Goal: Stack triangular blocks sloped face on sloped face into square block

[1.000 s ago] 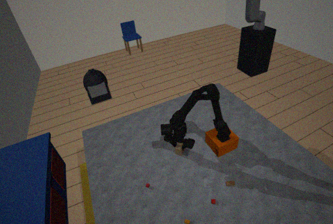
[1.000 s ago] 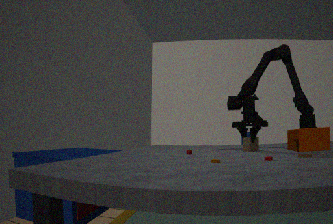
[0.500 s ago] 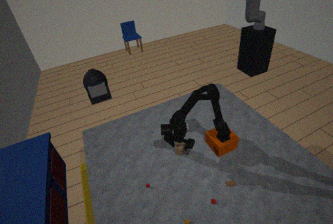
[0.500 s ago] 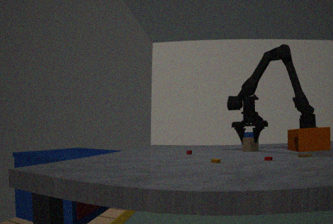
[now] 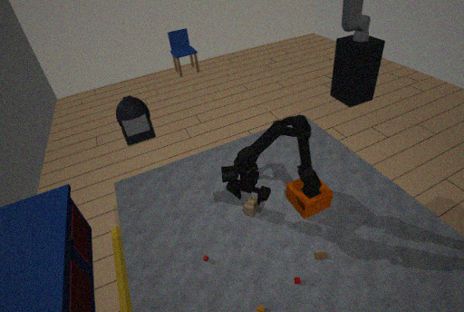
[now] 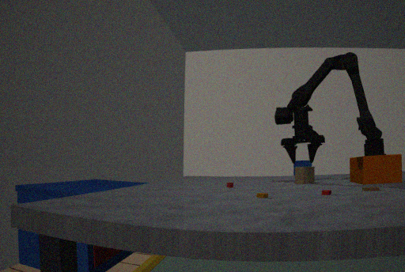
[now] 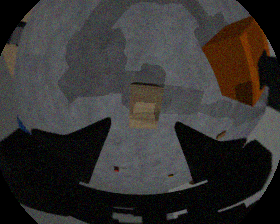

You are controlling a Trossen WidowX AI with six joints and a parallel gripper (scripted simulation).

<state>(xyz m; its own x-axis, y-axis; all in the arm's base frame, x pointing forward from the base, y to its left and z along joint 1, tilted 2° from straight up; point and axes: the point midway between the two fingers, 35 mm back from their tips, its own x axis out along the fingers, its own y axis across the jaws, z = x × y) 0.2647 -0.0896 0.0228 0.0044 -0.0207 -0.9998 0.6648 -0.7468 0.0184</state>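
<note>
My gripper tip is now 3 cm above the tan triangular block. Round my gripper tip: yellow piece: 40 cm to the left, 15 cm ahead, 7 cm below.
</note>
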